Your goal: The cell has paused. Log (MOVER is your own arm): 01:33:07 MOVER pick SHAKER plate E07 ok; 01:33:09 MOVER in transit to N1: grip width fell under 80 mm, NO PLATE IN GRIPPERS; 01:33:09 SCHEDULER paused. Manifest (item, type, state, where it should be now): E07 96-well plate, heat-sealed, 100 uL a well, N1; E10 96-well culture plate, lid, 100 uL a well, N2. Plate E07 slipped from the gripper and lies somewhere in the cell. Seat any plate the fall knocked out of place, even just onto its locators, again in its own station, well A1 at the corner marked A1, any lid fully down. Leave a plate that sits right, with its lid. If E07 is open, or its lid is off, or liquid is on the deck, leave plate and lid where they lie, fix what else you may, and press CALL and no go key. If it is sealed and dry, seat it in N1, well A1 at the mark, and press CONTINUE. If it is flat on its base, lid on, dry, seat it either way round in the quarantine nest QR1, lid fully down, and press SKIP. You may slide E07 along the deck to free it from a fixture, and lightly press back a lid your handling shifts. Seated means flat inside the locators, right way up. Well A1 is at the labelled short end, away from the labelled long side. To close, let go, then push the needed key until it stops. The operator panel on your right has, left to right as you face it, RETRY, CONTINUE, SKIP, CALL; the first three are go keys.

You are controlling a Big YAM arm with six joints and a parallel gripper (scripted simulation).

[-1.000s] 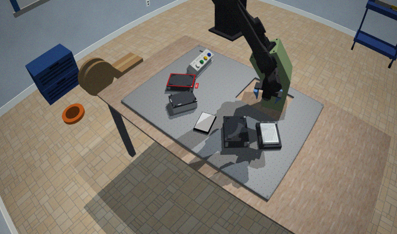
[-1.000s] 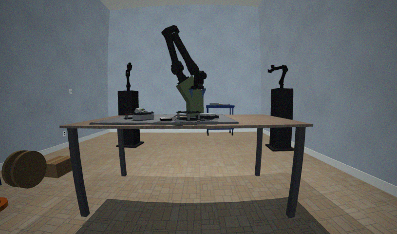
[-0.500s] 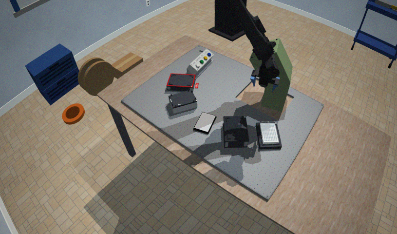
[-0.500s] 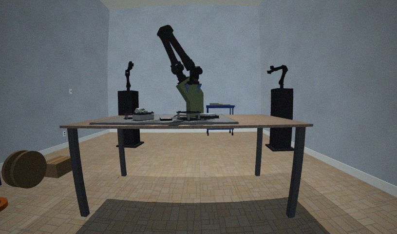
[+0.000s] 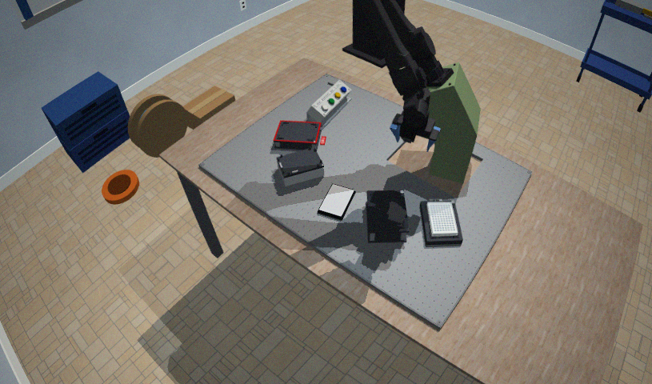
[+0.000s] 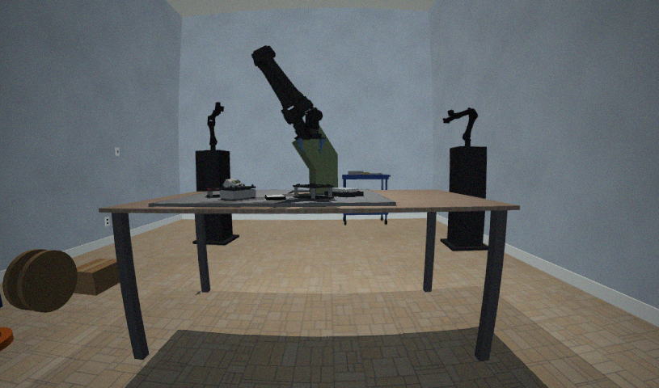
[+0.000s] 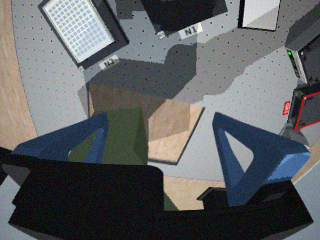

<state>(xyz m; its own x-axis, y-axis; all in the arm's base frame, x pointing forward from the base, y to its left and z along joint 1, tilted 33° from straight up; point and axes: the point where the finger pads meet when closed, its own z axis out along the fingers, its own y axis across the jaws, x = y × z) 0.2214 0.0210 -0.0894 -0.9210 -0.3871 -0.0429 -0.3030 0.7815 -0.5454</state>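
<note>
My hand is 190 mm short of the plate E07, 140 mm to the left of it and 220 mm above it. Also, from my hand: grey retry key (100 mm behind, 470 mm to the right, 160 mm below); then yellow skip key (190 mm behind, 500 mm to the right, 160 mm below); then green continue key (140 mm behind, 480 mm to the right, 160 mm below).
</note>
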